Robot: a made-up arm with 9 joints. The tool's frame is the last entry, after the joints. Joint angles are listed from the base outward. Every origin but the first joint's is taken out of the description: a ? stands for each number. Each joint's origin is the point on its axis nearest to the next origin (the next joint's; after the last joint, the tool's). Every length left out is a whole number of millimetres.
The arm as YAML. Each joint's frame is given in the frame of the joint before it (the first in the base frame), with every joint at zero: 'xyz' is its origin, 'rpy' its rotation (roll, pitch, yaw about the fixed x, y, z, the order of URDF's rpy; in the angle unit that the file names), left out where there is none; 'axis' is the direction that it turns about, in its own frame. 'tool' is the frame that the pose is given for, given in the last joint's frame.
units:
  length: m
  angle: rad
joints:
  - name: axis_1
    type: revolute
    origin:
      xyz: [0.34, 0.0, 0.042]
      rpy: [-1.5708, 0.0, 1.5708]
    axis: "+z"
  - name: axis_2
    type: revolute
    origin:
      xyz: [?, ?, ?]
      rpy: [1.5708, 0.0, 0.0]
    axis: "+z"
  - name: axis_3
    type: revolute
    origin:
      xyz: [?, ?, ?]
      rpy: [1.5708, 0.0, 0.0]
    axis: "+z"
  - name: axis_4
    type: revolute
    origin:
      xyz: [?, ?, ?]
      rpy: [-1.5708, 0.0, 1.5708]
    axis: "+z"
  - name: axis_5
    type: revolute
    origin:
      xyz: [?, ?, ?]
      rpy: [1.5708, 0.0, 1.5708]
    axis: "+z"
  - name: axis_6
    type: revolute
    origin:
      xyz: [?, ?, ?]
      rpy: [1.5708, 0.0, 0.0]
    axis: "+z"
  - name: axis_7
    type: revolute
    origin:
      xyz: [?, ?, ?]
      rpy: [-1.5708, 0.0, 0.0]
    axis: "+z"
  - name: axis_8
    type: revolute
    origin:
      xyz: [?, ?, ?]
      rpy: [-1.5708, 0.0, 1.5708]
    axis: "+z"
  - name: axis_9
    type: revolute
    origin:
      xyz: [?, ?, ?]
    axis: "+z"
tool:
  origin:
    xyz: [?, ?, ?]
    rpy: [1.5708, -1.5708, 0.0]
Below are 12 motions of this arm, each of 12 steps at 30 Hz.
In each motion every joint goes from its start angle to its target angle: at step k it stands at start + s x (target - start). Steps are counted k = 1, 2, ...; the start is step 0. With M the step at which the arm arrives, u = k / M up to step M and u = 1 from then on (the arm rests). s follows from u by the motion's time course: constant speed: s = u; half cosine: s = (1 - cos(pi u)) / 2; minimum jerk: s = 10 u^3 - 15 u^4 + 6 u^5.
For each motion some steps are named. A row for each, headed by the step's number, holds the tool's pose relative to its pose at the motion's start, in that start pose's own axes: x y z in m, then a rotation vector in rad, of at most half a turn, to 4 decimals.
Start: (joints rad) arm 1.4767 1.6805 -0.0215 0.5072 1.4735 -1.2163 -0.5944 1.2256 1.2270
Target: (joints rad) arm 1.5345 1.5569 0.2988 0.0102 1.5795 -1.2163 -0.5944 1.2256 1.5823
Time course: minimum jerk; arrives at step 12
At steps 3, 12:
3: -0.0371 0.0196 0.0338 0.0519 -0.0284 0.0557
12: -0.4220 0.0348 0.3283 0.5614 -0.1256 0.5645

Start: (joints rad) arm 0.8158 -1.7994 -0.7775 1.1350 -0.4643 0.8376 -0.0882 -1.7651 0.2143
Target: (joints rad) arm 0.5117 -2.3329 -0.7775 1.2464 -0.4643 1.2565 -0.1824 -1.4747 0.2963
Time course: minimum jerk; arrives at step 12
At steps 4, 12:
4: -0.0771 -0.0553 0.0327 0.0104 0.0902 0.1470
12: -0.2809 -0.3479 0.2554 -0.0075 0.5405 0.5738

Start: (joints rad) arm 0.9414 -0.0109 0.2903 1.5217 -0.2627 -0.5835 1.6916 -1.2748 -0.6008
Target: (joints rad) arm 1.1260 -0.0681 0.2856 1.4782 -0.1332 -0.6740 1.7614 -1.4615 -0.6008
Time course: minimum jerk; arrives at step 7
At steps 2, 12:
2: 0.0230 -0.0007 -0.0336 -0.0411 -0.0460 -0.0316
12: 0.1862 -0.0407 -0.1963 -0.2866 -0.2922 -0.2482

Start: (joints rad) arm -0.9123 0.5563 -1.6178 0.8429 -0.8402 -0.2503 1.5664 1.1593 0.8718
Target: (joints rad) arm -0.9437 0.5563 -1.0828 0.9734 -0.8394 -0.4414 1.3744 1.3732 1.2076
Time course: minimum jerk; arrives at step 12
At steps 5, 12:
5: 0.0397 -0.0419 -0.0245 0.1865 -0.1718 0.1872
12: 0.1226 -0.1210 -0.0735 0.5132 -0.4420 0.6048

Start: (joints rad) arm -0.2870 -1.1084 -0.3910 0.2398 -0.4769 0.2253 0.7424 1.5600 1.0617
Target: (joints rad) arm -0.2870 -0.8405 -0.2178 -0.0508 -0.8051 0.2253 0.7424 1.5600 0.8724
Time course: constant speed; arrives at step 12
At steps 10, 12:
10: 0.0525 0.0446 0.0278 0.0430 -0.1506 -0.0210
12: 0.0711 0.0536 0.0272 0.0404 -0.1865 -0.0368

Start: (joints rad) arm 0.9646 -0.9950 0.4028 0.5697 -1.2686 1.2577 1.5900 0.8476 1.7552
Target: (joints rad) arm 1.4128 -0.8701 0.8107 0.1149 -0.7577 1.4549 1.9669 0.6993 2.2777
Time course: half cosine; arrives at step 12
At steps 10, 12:
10: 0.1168 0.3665 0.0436 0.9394 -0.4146 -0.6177
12: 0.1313 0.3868 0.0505 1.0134 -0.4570 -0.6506

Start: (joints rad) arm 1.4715 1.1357 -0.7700 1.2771 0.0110 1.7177 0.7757 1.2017 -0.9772
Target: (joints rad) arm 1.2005 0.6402 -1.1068 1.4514 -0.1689 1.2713 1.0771 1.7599 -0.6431
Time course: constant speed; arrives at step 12
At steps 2, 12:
2: -0.0238 0.0675 0.0281 0.1172 -0.0806 -0.0169
12: -0.1475 0.3397 0.1467 0.6347 -0.3562 0.0202

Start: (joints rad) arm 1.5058 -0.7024 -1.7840 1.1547 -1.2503 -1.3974 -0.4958 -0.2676 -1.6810
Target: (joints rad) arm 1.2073 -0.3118 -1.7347 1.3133 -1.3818 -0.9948 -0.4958 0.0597 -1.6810
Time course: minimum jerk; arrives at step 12
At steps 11, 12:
11: -0.5502 -0.1584 -0.0843 -0.0200 0.6199 0.4236
12: -0.5525 -0.1596 -0.0838 -0.0198 0.6236 0.4253

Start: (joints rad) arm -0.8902 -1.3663 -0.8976 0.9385 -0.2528 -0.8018 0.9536 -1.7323 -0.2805
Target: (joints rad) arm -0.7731 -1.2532 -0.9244 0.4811 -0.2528 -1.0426 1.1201 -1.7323 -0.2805
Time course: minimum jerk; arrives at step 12
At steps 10, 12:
10: 0.1556 -0.0454 -0.0150 -0.0012 -0.2748 -0.0554
12: 0.1615 -0.0470 -0.0147 -0.0011 -0.2852 -0.0576

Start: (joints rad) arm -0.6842 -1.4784 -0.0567 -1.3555 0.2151 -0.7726 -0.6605 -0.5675 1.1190
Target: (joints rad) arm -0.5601 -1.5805 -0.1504 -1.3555 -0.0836 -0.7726 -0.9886 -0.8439 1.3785
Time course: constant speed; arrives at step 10
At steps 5, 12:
5: -0.0535 -0.0536 0.1127 -0.0557 -0.2873 -0.2224
12: -0.1634 -0.0909 0.2114 -0.0874 -0.5725 -0.4541

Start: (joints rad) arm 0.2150 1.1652 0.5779 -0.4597 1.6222 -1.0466 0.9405 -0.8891 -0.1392
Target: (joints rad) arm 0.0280 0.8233 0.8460 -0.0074 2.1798 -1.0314 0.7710 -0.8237 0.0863
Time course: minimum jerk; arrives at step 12
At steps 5, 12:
5: 0.1562 -0.0713 -0.1245 0.0348 -0.2689 0.1064
12: 0.4715 -0.1756 -0.1947 0.1528 -0.6539 0.5013

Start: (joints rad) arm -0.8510 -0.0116 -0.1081 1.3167 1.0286 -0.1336 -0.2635 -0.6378 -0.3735
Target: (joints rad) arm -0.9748 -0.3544 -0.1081 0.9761 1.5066 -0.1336 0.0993 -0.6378 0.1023
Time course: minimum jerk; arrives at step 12
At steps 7, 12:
7: -0.0541 0.1318 0.1078 0.4548 -0.0886 0.4608
12: -0.1092 0.1846 0.1705 0.7569 -0.0894 0.6696

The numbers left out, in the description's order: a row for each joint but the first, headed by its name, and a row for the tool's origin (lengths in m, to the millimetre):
axis_2: 0.072 -0.136 0.0
axis_3: 0.074 0.167 0.0
axis_4: -0.071 -0.06 0.0
axis_5: -0.015 -0.069 0.0
axis_6: 0.064 0.592 0.0
axis_7: 0.071 0.193 0.0
axis_8: -0.071 0.015 0.0
axis_9: -0.094 0.307 0.0
tool: -0.296 0.086 0.0

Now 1 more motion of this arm.
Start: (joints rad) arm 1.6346 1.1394 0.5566 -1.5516 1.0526 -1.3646 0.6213 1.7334 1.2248
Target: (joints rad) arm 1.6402 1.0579 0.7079 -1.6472 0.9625 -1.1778 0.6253 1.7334 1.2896
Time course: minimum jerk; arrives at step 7
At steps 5, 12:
5: 0.0116 0.0373 0.0946 0.1899 -0.0764 0.0356
12: 0.0146 0.0437 0.1120 0.2235 -0.0894 0.0395

